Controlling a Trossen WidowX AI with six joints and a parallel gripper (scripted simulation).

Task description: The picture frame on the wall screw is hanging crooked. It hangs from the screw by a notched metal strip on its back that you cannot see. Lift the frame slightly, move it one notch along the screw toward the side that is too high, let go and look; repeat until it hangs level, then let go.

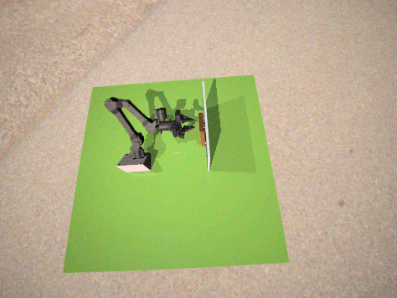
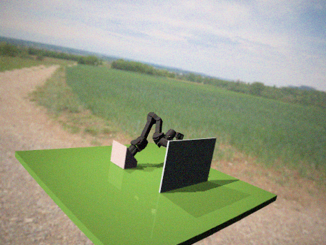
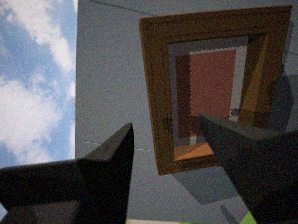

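Now: gripper tip 50 mm short of the picture frame, 50 mm above it and 20 mm to the left of it. Also, from my gripper tip: wall panel: 60 mm below, 60 mm ahead, 10 mm to the right.
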